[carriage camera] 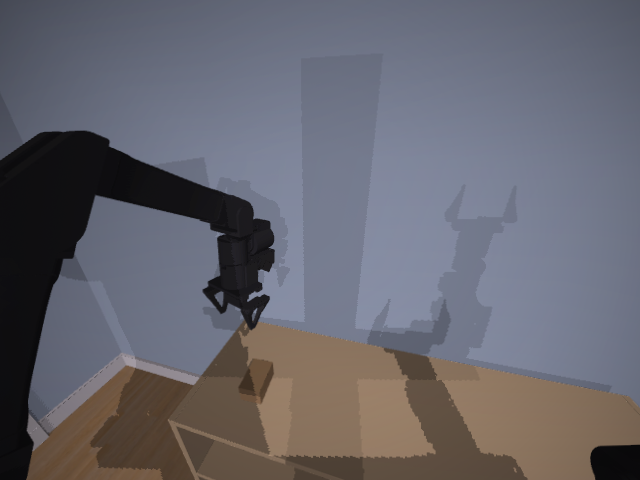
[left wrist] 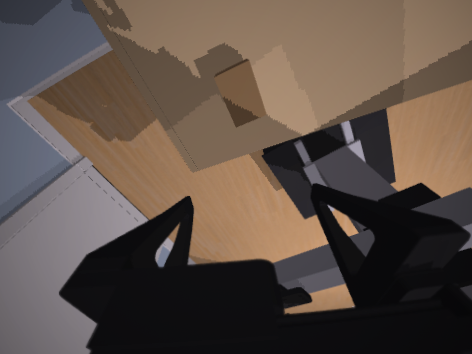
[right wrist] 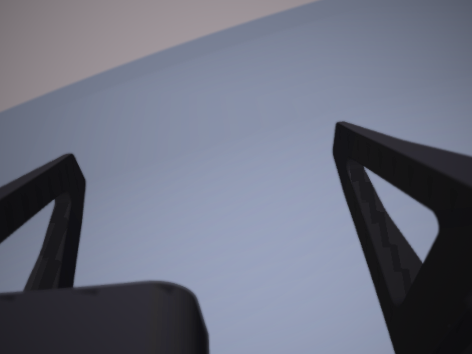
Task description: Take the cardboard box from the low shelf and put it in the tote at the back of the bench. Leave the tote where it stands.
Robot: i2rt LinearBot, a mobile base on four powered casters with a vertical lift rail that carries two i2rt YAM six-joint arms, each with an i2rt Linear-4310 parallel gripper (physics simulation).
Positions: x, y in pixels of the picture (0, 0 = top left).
left gripper: carriage camera 237, 320; left wrist 251, 196; not seen in the right wrist view (out of frame)
right gripper: right wrist 205, 151; not seen in the carriage camera view (out of frame); not seen in the left wrist view (out of frame)
